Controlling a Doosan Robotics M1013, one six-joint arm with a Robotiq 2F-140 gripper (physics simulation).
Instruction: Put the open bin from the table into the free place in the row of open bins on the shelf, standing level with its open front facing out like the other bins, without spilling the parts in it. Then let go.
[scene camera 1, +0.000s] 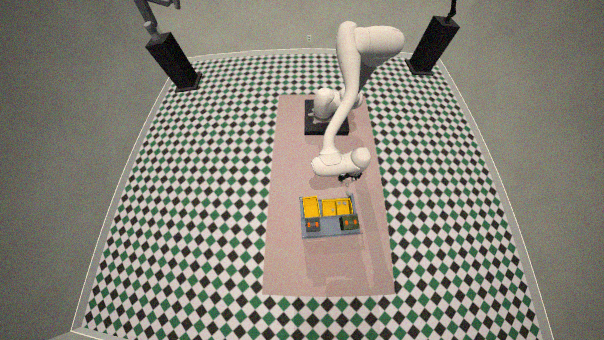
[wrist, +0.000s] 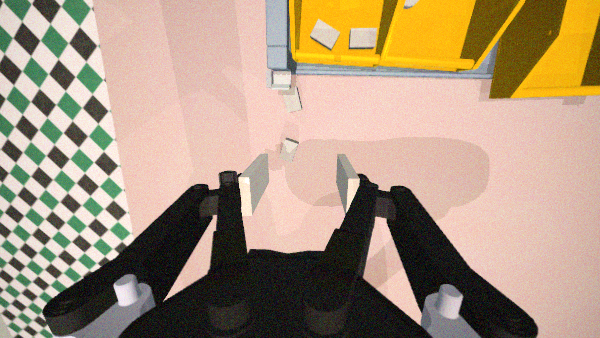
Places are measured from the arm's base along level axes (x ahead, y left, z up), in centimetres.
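Pixels of known places: gripper, fingertip midpoint: (scene camera 1: 346, 181) (wrist: 302, 168); arm's base, link origin: (scene camera 1: 322, 116).
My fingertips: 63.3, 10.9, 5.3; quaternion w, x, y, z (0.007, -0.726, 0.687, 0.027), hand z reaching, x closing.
Ahead of a thing's pixels: the offset from my fingertips to its top centre, as dx, dy, dz. "pt": to the spot under its first point. Level surfaces: height alone.
Three yellow open bins stand in the row on the blue-grey shelf (scene camera 1: 327, 232) (wrist: 278, 30). The bin @[pt +14.7, -26.3, -9.6] (scene camera 1: 310, 206) (wrist: 572, 55) at the row's left end in the scene view, right in the wrist view, juts farther out than the other two. No parts can be made out in it. The middle bin @[pt +16.8, -13.3, -10.2] (scene camera 1: 328, 208) (wrist: 430, 35) and the end bin @[pt +16.0, -1.4, -10.2] (scene camera 1: 344, 206) (wrist: 342, 12) stand side by side; the end bin holds small grey parts @[pt +13.6, -1.2, -8.7] (wrist: 325, 34). My gripper (scene camera 1: 349, 181) (wrist: 302, 168) is partly open and empty, out in front of the end bin.
Two small loose parts @[pt +6.1, +2.5, -9.6] (wrist: 292, 99) @[pt -0.8, +2.7, -9.6] (wrist: 289, 150) lie on the pink table top @[dz -11.1] (scene camera 1: 285, 260) (wrist: 400, 110) before the shelf's corner. A dark grey case @[+29.1, -26.1, +11.3] (scene camera 1: 312, 224) and a green case @[+28.9, -3.0, +8.8] (scene camera 1: 349, 222), both with orange latches, are on the shelf behind the bins.
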